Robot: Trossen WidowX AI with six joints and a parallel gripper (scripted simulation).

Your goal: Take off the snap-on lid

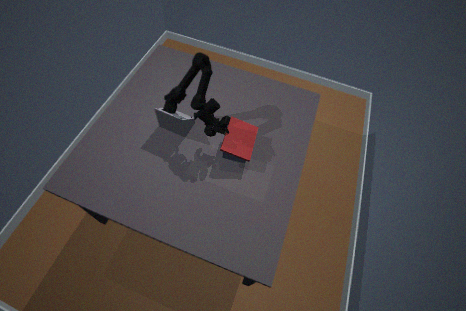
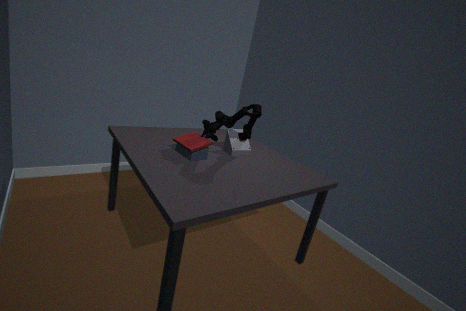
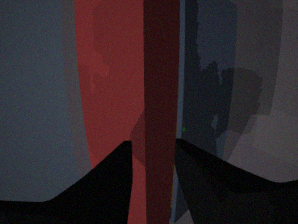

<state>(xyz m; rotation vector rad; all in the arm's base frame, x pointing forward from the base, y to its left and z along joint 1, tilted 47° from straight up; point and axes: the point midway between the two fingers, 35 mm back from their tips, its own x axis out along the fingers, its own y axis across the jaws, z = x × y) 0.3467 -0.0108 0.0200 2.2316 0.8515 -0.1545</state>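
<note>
Right now the red lid is 8 cm ahead of my gripper tip, 1 cm to the left of it and 2 cm below it. Round my gripper tip: grey storage box 7 cm ahead, 1 cm to the left, 7 cm below.
</note>
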